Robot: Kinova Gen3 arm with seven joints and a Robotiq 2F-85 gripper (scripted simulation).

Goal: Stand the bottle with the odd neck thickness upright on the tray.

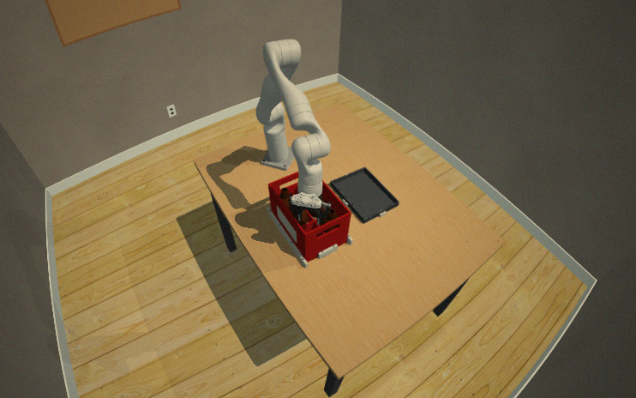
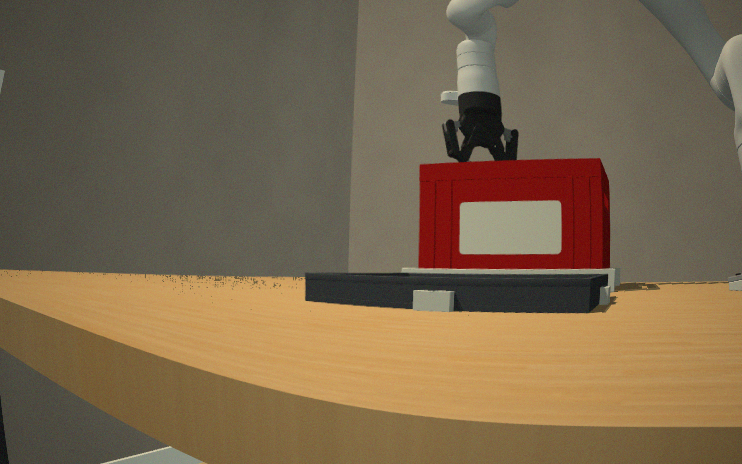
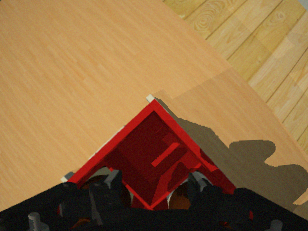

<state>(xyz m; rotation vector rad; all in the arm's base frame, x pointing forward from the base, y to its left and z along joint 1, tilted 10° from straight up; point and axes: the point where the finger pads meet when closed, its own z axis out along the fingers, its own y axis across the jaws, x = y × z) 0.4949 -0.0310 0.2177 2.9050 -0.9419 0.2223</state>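
The glass bottle lies 1 cm behind my hand, 9 cm to the left of it and 9 cm below it. Also, from my hand: dark grey tray 16 cm behind, 32 cm to the left, 16 cm below; then red crate 9 cm behind, 3 cm to the left, 9 cm below.
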